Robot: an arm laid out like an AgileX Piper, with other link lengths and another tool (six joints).
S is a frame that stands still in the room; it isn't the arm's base.
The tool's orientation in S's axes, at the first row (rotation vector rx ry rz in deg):
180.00 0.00 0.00
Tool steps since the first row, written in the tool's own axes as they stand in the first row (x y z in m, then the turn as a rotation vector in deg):
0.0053 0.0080 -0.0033 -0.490 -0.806 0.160
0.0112 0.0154 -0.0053 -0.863 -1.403 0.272
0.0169 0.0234 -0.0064 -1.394 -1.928 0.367
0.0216 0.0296 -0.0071 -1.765 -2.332 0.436
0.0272 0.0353 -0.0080 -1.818 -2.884 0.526
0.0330 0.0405 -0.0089 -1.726 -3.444 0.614
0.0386 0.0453 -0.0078 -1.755 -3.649 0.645
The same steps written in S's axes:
0.0053 -0.0080 0.0033 -0.490 0.806 -0.160
0.0112 -0.0154 0.0053 -0.863 1.403 -0.272
0.0169 -0.0234 0.0064 -1.394 1.928 -0.367
0.0216 -0.0296 0.0071 -1.765 2.332 -0.436
0.0272 -0.0353 0.0080 -1.818 2.884 -0.526
0.0330 -0.0405 0.0089 -1.726 3.444 -0.614
0.0386 -0.0453 0.0078 -1.755 3.649 -0.645

